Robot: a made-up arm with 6 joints.
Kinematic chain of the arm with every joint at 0, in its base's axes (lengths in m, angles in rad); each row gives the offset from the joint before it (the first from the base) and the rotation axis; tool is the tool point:
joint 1: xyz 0 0 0.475 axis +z
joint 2: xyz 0.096 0 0 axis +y
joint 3: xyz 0 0 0.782 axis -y
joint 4: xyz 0 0 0.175 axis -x
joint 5: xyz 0.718 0 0 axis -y
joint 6: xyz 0.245 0 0 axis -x
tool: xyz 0 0 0
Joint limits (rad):
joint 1: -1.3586..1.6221
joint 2: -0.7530..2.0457
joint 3: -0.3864..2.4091
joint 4: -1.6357..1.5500
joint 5: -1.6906..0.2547
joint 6: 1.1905..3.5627
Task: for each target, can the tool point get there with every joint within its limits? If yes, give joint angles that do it. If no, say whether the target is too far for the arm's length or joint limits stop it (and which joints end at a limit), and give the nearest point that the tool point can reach.
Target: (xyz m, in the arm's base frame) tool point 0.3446 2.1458 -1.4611
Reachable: no: too far | nearest point 0.2283 1.4214 -0.6230 | short by 1.114 m
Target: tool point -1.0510 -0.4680 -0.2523
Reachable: no: joint limits stop it (at a limit: joint 1, joint 2, joint 3) | nearest point -0.1628 -0.3771 -0.4342 | short by 0.911 m
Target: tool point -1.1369 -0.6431 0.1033
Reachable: no: joint limits stop it (at a limit: joint 2, joint 3, joint 5) | nearest point -1.2088 -0.6838 0.7893 | short by 0.691 m
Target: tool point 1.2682 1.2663 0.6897
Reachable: yes | joints 0.8035 1.3526 1.3372 0.2847 -0.5121 2.0126
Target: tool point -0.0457 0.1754 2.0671
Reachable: yes | joints -0.8825 0.1206 2.0820 -0.4497 -0.7965 2.5191
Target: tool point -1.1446 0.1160 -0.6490
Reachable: no: joint limits stop it (at a limit: joint 1, joint 2, joint 3) | nearest point -0.2555 0.3088 -0.5180 | short by 0.919 m
